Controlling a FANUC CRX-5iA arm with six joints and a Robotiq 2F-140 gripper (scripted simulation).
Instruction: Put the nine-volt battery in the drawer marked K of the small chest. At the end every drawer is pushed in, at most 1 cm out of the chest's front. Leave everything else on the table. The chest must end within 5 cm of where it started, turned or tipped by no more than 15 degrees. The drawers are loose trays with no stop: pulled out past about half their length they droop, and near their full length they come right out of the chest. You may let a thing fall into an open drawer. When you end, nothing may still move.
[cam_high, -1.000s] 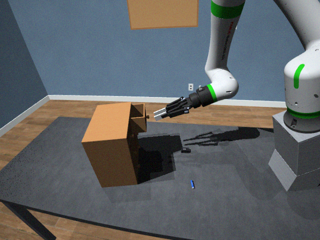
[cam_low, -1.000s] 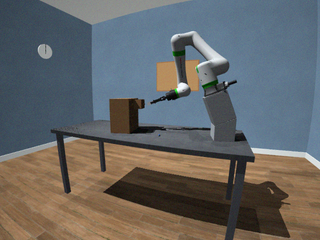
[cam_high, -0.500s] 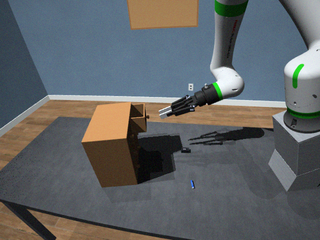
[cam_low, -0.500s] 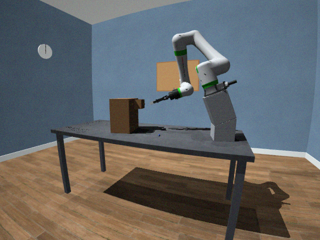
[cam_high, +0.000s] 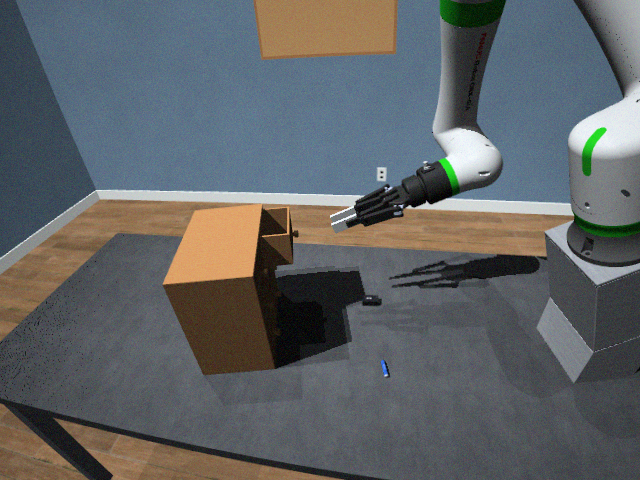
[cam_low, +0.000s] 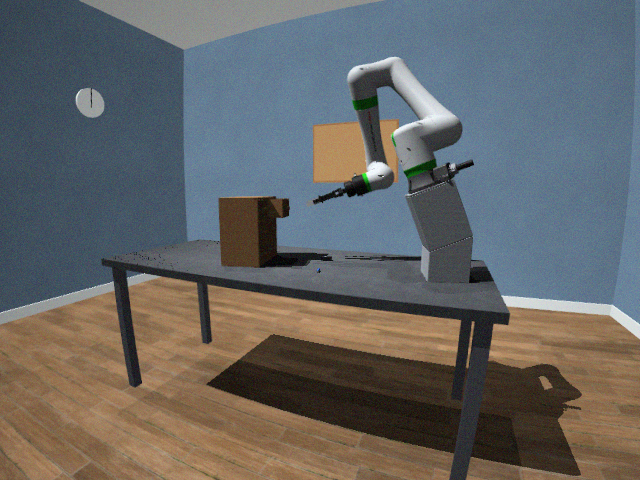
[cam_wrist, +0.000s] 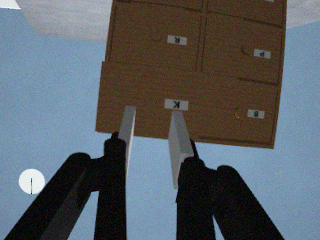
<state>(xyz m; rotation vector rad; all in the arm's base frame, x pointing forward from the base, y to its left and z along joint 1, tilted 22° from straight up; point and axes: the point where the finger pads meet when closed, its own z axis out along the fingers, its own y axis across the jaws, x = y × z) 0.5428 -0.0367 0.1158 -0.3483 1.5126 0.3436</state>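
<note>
Right now the nine-volt battery is 80 mm behind my hand, 10 mm to the right of it and 270 mm below it. The rest, counted from my hand: blue cylinder: 170 mm behind, 200 mm to the left, 270 mm below; drawer marked K: 190 mm ahead, 100 mm to the left, 50 mm below.
</note>
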